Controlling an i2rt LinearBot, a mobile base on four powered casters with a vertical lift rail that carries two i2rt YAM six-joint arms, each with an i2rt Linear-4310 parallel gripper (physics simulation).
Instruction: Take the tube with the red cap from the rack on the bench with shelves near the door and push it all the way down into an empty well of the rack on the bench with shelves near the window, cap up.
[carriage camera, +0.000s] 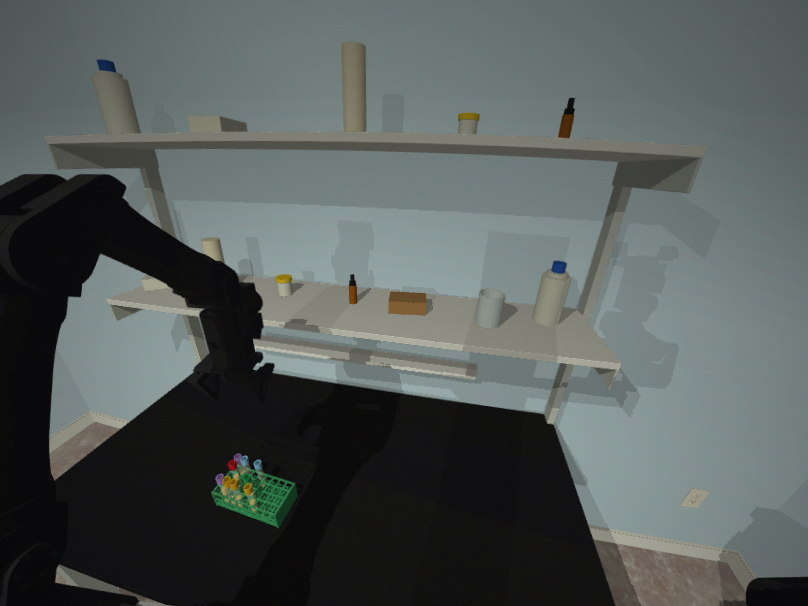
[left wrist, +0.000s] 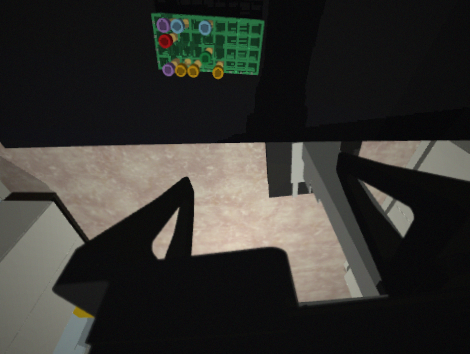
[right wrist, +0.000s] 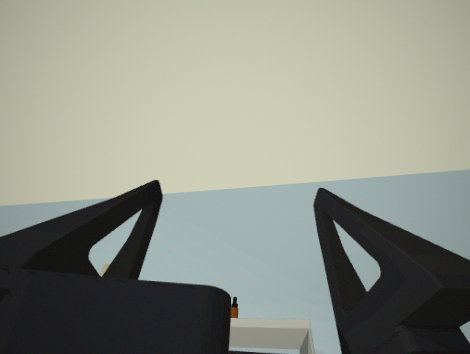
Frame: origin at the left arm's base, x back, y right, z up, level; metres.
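Where they show: left gripper, between the fingertips: (carriage camera: 239, 400) (left wrist: 262, 172); right gripper, between the fingertips: (right wrist: 237, 192).
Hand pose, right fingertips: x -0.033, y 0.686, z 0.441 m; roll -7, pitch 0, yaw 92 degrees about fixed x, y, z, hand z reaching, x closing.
Observation:
Things, the pixels of their top centre, and the offset from my right fingertips. "pt": a spot on its surface instead. Level surfaces: height alone.
- tube with the red cap, centre of its top: (left wrist: 164, 41) (carriage camera: 231, 462) dx -0.389, dy -0.804, dz -0.750 m
- green rack, a spot on its surface: (left wrist: 260, 47) pt dx -0.349, dy -0.647, dz -0.813 m
- black bench top, height of its surface: dz -0.869 m
- lower shelf, height of its surface: dz -0.413 m
- brown box, a spot on its surface: (carriage camera: 407, 303) pt dx -0.664, dy -0.356, dz -0.377 m
- glass beaker, a spot on its surface: (carriage camera: 490, 309) pt dx -0.608, dy -0.133, dz -0.355 m
- blue-capped bottle, a spot on its surface: (carriage camera: 551, 296) pt dx -0.641, dy +0.036, dz -0.321 m
The tube with the red cap (carriage camera: 232, 465) (left wrist: 165, 41) stands cap up in the green rack (carriage camera: 283, 515) (left wrist: 260, 47), at the rack's left end, beside tubes with purple, light blue, yellow and green caps. The rack stands on the black bench top (carriage camera: 456, 508) (left wrist: 75, 100). My left gripper (carriage camera: 234, 386) (left wrist: 262, 172) is open and empty, above the bench and higher than the rack. My right gripper (right wrist: 237, 192) is open and empty, with wall and ceiling behind its fingers. A second rack does not show.
Above the back of the bench runs a lower shelf (carriage camera: 450, 332) with a brown box (carriage camera: 407, 303), a glass beaker (carriage camera: 490, 309) and a blue-capped bottle (carriage camera: 551, 296). An upper shelf (carriage camera: 417, 144) holds more bottles. A slanting grey bar (left wrist: 335, 210) shows below the bench edge.

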